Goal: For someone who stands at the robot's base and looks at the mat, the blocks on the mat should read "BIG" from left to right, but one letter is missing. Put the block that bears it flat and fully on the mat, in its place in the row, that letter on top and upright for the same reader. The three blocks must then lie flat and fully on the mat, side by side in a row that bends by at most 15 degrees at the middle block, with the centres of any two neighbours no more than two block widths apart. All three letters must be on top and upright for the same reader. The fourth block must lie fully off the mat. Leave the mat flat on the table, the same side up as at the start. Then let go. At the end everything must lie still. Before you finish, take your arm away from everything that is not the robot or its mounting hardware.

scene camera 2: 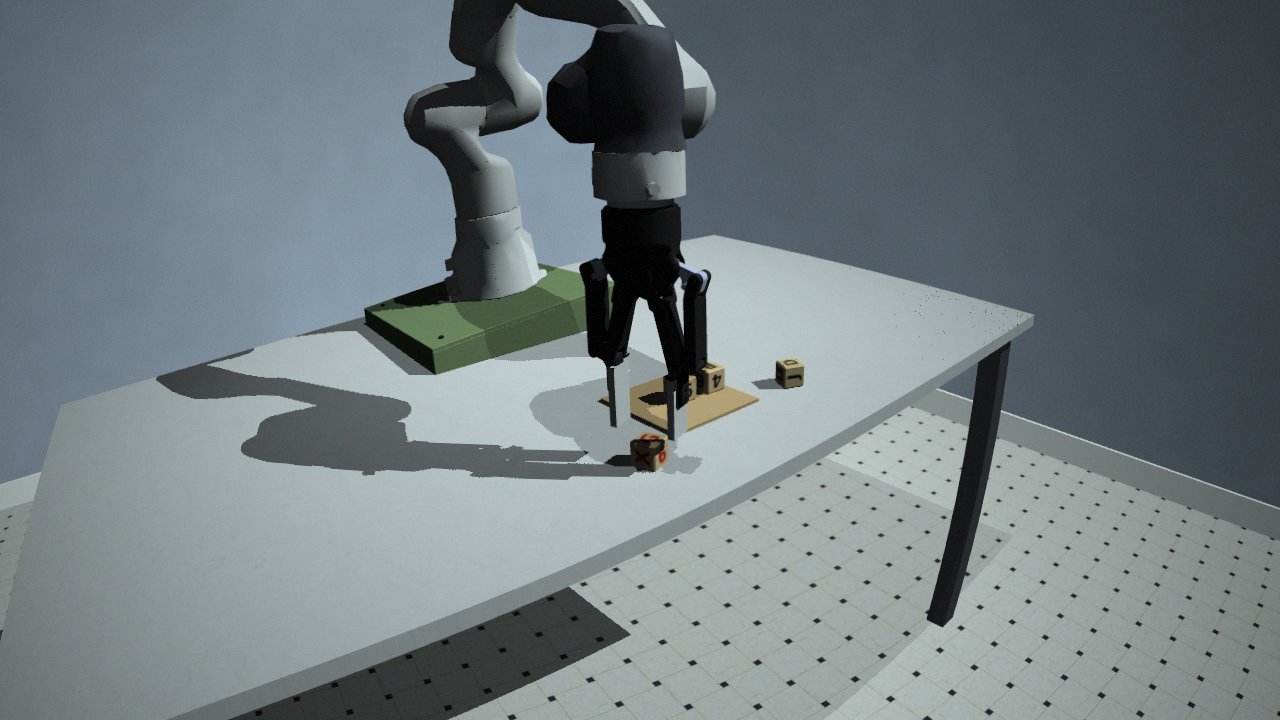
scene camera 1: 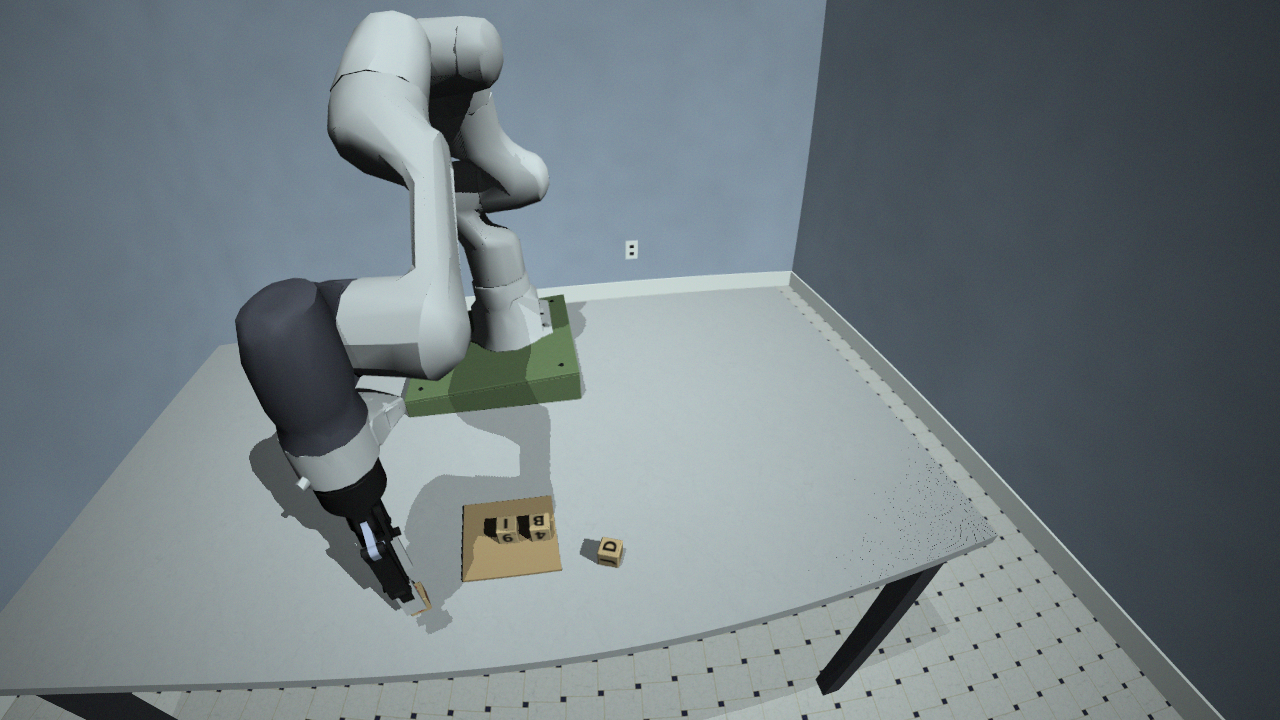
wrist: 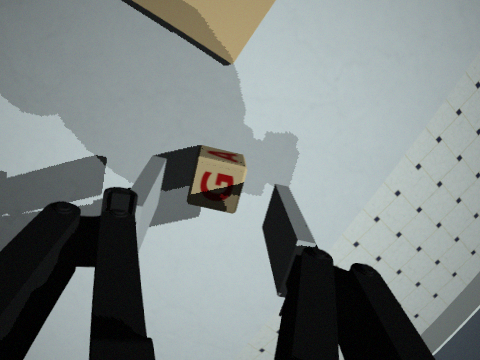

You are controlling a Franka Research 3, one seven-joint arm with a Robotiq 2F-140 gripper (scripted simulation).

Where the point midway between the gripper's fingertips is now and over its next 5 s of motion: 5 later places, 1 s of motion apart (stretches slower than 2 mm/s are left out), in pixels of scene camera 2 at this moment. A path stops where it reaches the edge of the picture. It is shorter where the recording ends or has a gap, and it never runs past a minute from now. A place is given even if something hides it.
My gripper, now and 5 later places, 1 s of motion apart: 648,428; 647,459; 656,415; 650,371; 653,360; 655,351
